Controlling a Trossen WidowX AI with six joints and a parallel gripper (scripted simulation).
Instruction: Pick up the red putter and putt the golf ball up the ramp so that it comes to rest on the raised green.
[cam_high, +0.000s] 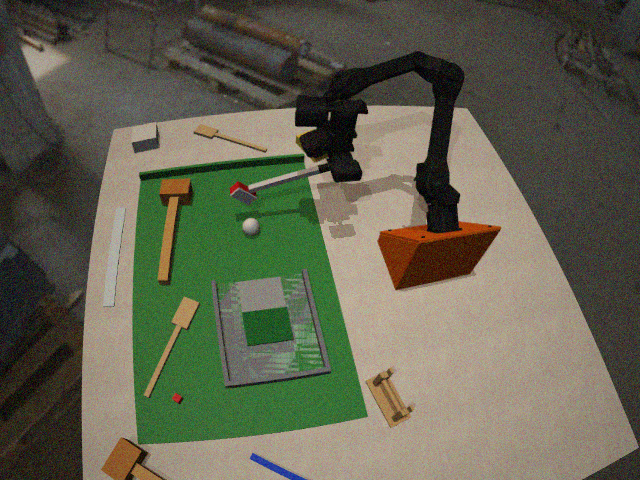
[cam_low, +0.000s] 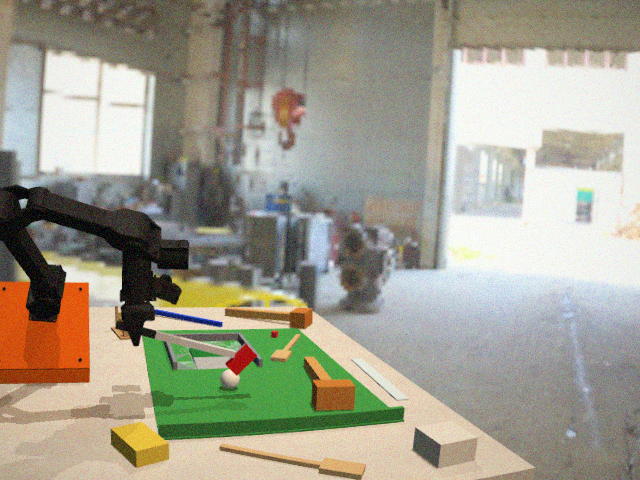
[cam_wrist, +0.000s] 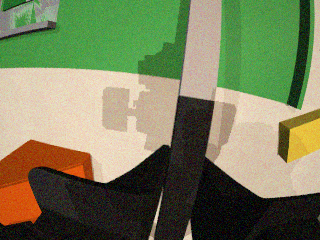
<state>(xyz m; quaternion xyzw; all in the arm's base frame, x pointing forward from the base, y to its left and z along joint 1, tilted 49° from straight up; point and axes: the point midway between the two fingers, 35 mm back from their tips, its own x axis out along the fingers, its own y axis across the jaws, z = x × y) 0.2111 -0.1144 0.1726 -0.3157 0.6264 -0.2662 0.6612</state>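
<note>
My gripper tip is 110 mm short of the red putter and 10 mm to the right of it. From my gripper tip the other things lie so: yellow block (220 mm to the right, 110 mm below); then green mat (270 mm ahead, 190 mm to the left, 120 mm below); then white golf ball (200 mm ahead, 100 mm below, 60 mm to the left).
</note>
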